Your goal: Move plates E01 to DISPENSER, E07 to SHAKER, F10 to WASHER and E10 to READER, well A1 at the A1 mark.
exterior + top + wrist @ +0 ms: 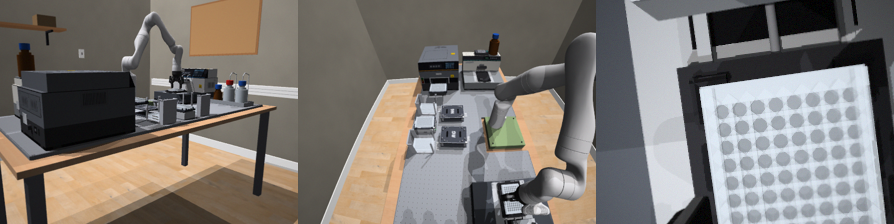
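My hand is 30 mm above the washer nest. Round my hand: DONE label: 370 mm ahead, 320 mm to the right, 110 mm below; nest RG: 370 mm to the right, 270 mm ahead, 60 mm below; A1 corner mark: 320 mm to the right, 190 mm ahead, 50 mm below.
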